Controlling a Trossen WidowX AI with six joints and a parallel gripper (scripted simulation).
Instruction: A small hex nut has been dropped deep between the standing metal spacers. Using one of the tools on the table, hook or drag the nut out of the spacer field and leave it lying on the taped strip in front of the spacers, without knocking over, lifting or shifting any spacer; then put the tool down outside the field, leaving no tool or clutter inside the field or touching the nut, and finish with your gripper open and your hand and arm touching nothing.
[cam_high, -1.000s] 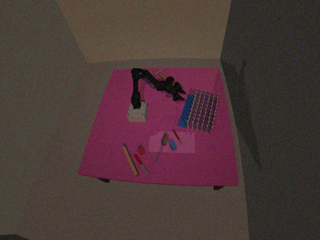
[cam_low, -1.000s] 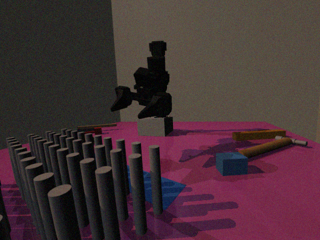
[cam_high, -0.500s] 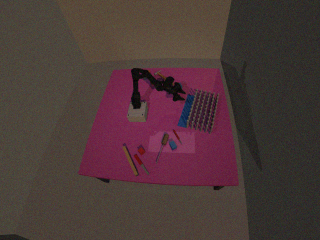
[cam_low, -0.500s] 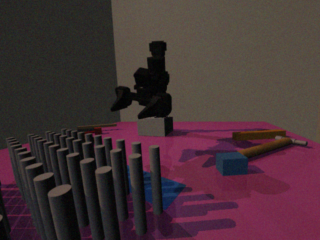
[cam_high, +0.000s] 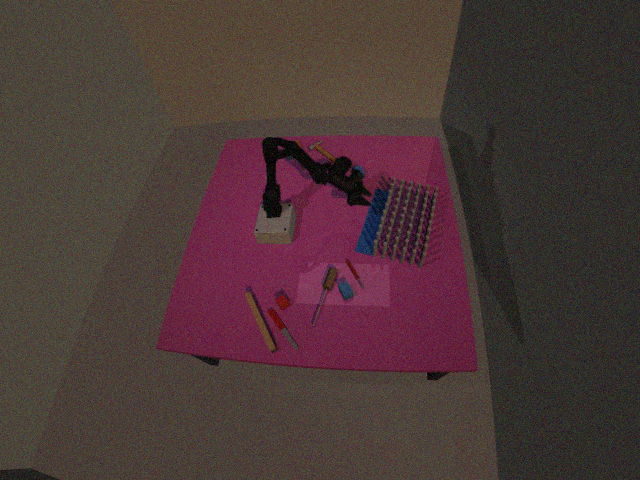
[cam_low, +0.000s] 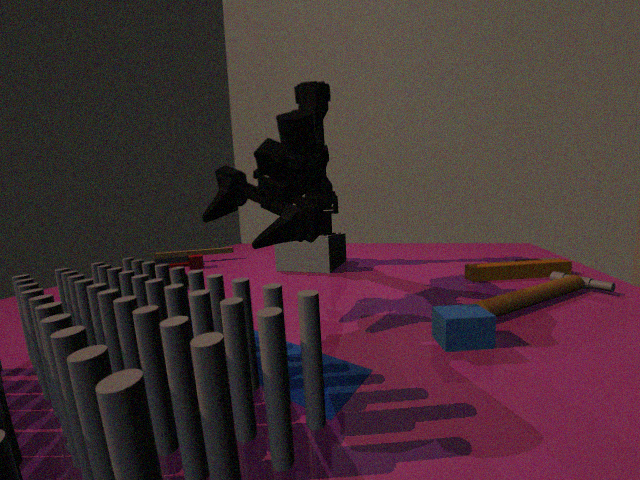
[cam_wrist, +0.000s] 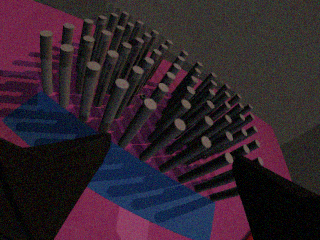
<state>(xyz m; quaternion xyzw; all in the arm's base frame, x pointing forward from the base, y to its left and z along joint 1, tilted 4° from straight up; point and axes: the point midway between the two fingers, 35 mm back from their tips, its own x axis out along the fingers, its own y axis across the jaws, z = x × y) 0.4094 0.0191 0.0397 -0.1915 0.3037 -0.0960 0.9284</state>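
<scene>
Right now my gripper tip is 41 cm to the left of the hook tool, 21 cm past it and 13 cm above it. From my gripper tip the other things lie so: red screwdriver 30 cm to the right, 14 cm below, 6 cm behind; then red block 42 cm to the right, 37 cm behind, 13 cm below; then blue taped strip 15 cm below, 2 cm ahead.
</scene>
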